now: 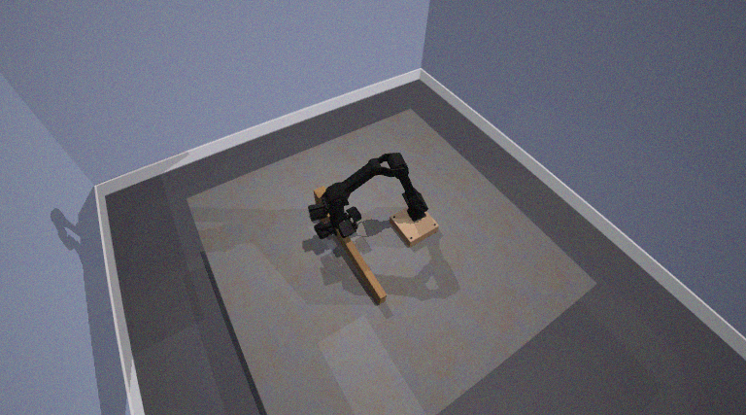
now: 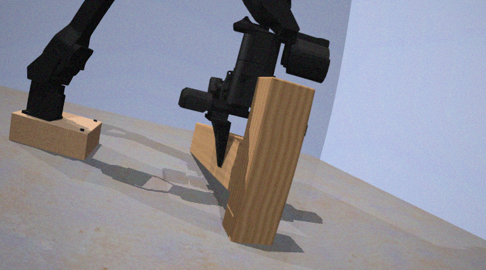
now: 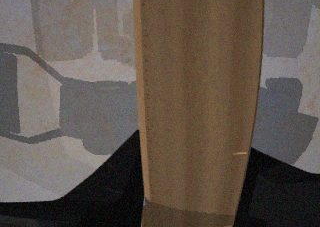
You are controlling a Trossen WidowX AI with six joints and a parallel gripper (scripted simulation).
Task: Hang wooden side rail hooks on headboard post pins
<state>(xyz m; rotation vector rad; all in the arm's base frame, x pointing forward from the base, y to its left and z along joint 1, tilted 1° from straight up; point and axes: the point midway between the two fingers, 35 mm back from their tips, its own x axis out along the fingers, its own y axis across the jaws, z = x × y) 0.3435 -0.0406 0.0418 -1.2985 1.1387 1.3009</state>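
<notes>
Now: gripper tip 2 cm short of the headboard post, 13 cm to the left of it and 4 cm below it.
</notes>
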